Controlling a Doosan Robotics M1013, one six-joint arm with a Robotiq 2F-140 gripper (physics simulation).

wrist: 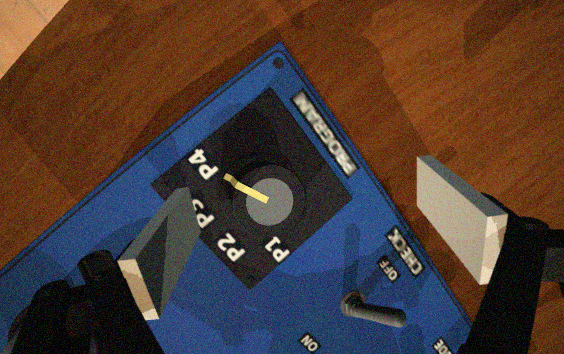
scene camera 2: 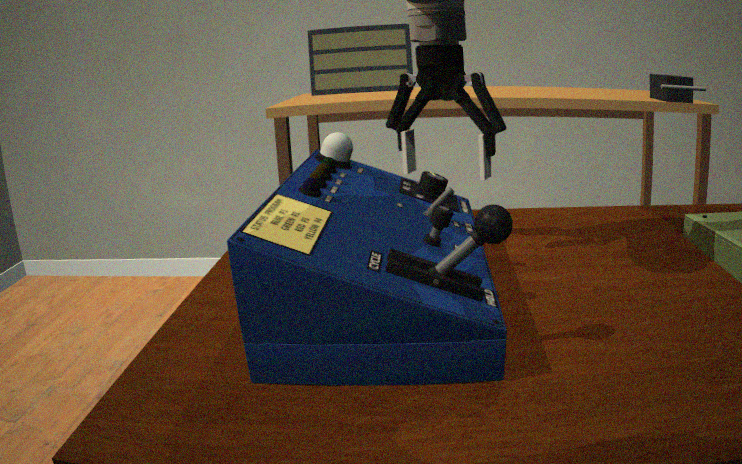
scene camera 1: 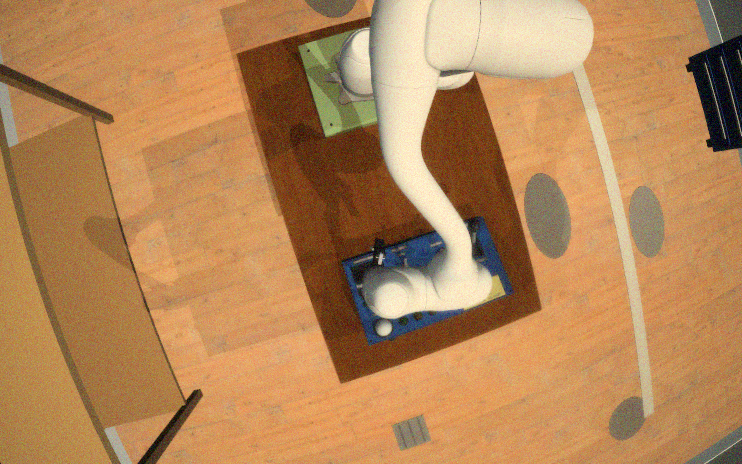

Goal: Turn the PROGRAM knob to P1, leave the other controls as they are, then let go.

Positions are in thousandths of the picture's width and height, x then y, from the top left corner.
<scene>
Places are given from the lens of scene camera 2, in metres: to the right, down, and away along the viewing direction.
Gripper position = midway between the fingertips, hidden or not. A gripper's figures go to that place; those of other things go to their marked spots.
my gripper (scene camera 2: 603,376): 0.12, -0.09, 0.92
ball-topped lever (scene camera 2: 665,484): 0.12, -0.01, 0.56
</scene>
